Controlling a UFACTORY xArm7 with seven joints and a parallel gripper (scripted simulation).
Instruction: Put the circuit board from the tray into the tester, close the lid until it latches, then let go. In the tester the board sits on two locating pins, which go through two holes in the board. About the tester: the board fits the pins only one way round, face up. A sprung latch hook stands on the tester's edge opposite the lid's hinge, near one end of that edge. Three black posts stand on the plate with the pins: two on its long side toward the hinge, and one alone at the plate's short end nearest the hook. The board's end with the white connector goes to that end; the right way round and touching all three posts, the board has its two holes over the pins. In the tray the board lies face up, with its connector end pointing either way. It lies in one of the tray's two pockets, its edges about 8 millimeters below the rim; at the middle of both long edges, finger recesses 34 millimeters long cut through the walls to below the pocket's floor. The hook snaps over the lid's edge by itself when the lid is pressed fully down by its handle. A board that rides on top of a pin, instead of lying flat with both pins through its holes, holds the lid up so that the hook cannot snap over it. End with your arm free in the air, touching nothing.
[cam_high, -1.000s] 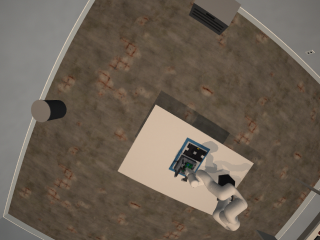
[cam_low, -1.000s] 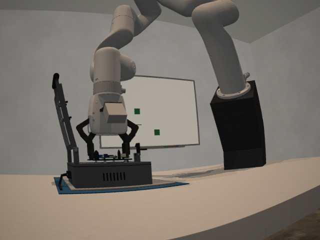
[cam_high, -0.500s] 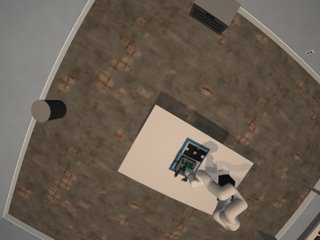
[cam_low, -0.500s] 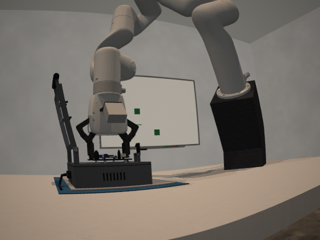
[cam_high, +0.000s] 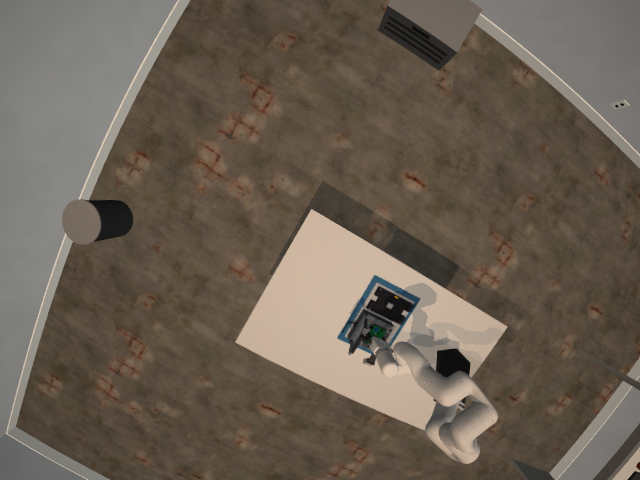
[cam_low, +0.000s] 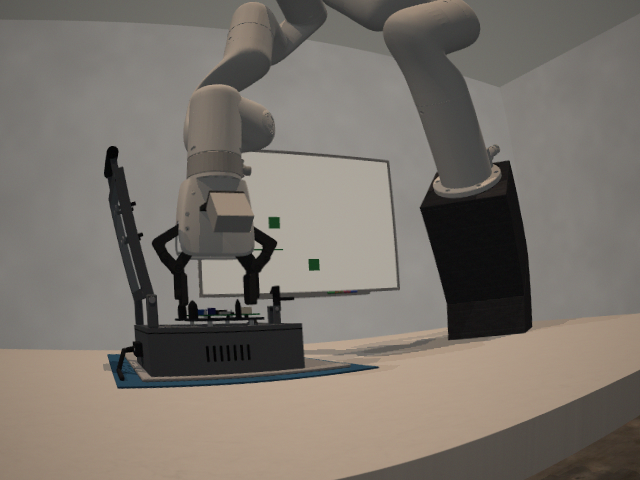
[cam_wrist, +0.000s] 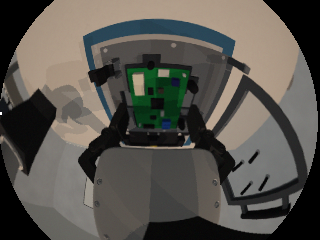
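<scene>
The green circuit board lies 20 mm below my hand. From my hand the other things lie so: lid 120 mm ahead, 10 mm to the left, 90 mm above; then latch hook 70 mm behind, 50 mm to the left, 10 mm below.
</scene>
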